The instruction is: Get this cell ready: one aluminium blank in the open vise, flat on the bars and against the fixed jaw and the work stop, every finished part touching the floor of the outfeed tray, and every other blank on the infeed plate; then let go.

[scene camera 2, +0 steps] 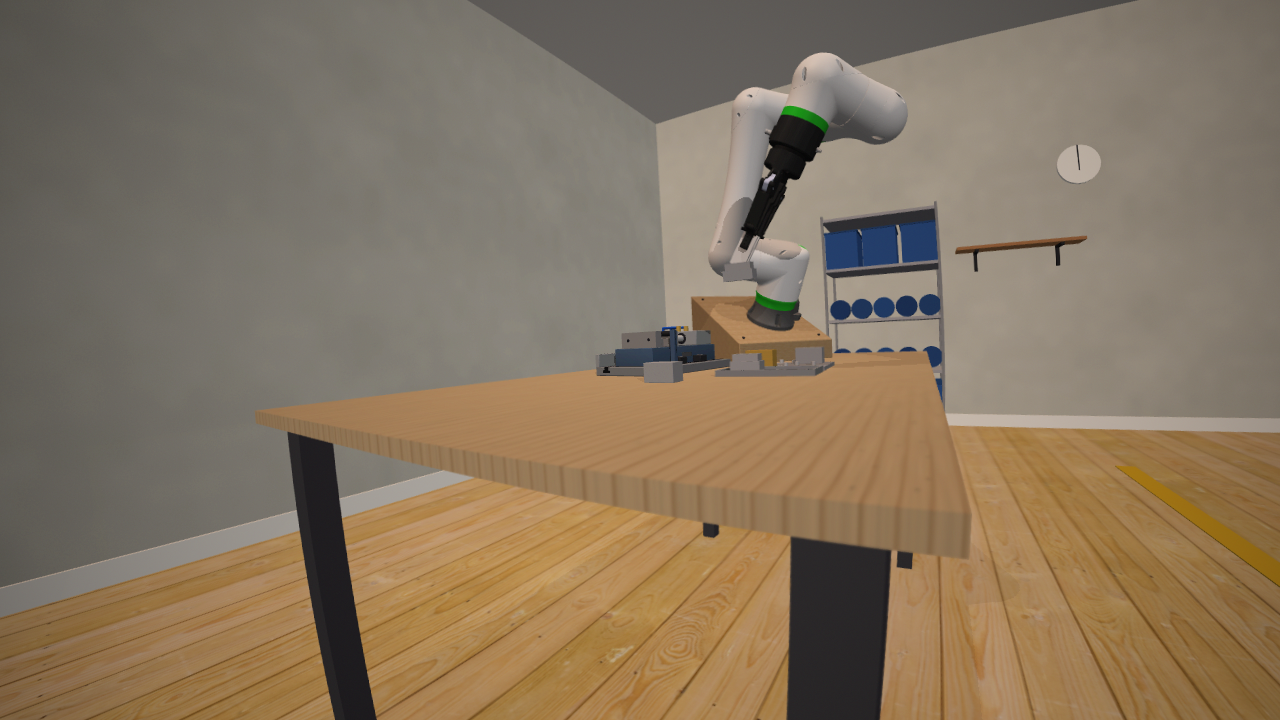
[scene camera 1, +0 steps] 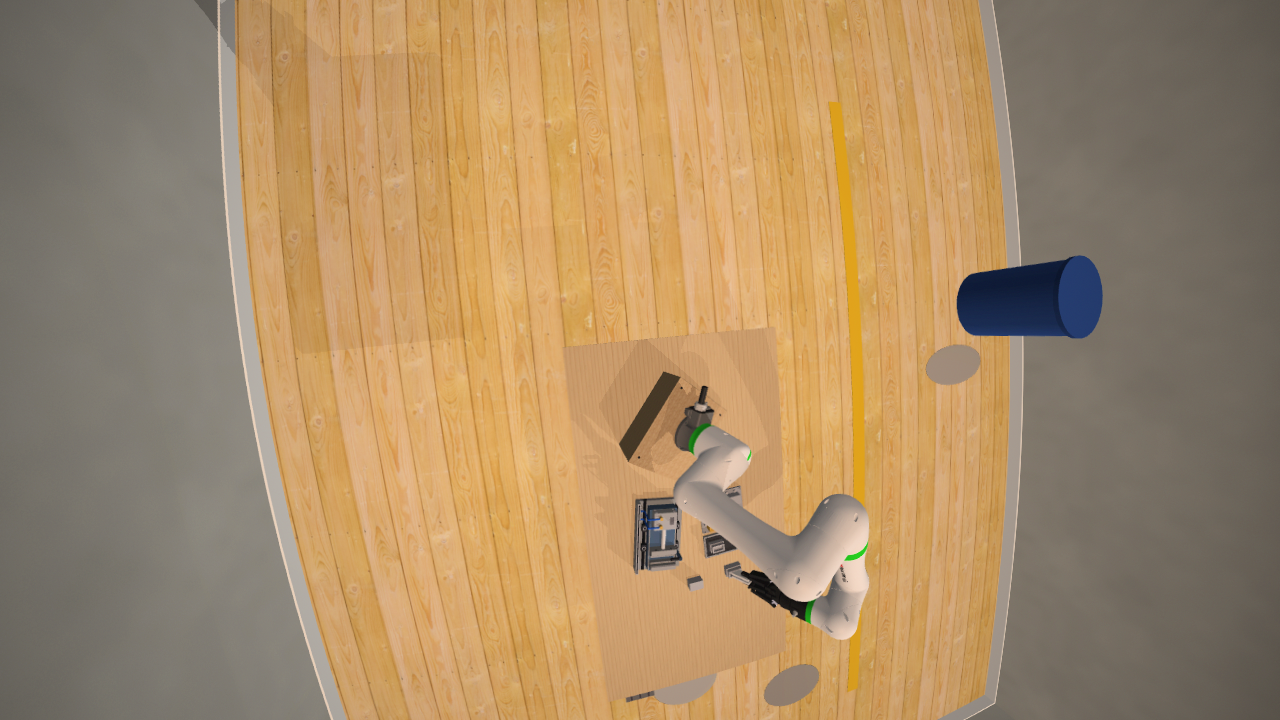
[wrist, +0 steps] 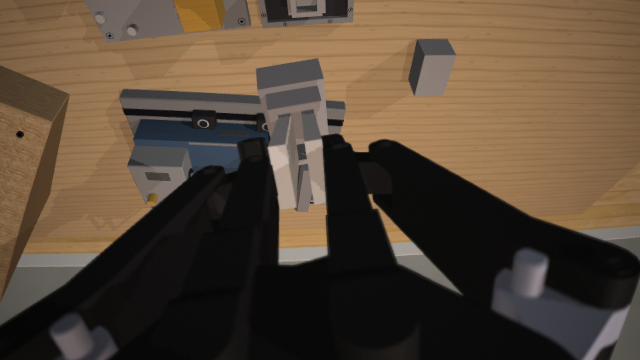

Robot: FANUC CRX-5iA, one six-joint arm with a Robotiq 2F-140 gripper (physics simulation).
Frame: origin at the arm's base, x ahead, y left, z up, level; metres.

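Seen in the pictures: gripper, fingertip midpoint: (scene camera 2: 737,265) (scene camera 1: 734,572) (wrist: 299,134); arm's base, link origin: (scene camera 2: 770,320) (scene camera 1: 690,431).
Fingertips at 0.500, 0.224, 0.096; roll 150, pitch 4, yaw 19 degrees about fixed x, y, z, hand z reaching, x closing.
Pixels of each thing's top centre, then the offset from my fingertips to it, as dx, dy, dz. "pt": a spot on its surface instead.
- grey stepped finished part, top centre: (wrist: 297,140) (scene camera 2: 739,262) (scene camera 1: 735,573) -0.002, +0.003, +0.008
- grey vise, top centre: (wrist: 232,194) (scene camera 2: 665,330) (scene camera 1: 663,545) -0.043, -0.248, -0.119
- outfeed tray, surface spot: (wrist: 307,23) pt +0.018, -0.031, -0.206
- light finished part, surface spot: (wrist: 306,7) pt +0.011, -0.005, -0.187
- infeed plate, surface spot: (wrist: 145,17) pt -0.157, -0.059, -0.210
- grey blank, top centre: (wrist: 434,76) (scene camera 2: 662,362) (scene camera 1: 696,586) +0.179, -0.050, -0.182
- yellow block, top centre: (wrist: 194,2) (scene camera 2: 760,350) -0.097, -0.015, -0.174
- grey block, top centre: (scene camera 2: 809,347) (scene camera 1: 734,500) -0.210, +0.047, -0.174
My gripper (scene camera 1: 739,573) (scene camera 2: 745,254) (wrist: 299,134) is shut on a grey stepped finished part (scene camera 1: 731,567) (scene camera 2: 739,271) (wrist: 290,80) and holds it in the air above the table. The blue and grey vise (scene camera 1: 662,534) (scene camera 2: 640,356) (wrist: 227,150) stands below and behind it in the wrist view; its jaws are mostly hidden there by the part and fingers. The outfeed tray (wrist: 307,23) has a dark floor and holds a light finished part (wrist: 306,7). The infeed plate (wrist: 145,17) is partly cut off. A grey blank (scene camera 1: 695,582) (scene camera 2: 663,371) (wrist: 432,72) lies on the table.
A yellow block (scene camera 2: 768,357) (wrist: 200,14) stands on the infeed plate. A grey block (scene camera 2: 809,354) stands at its right in scene camera 2. The wooden wedge mount (scene camera 1: 651,416) (scene camera 2: 787,347) (wrist: 25,165) carries the arm's base. A blue bin (scene camera 1: 1020,302) stands beyond the table.
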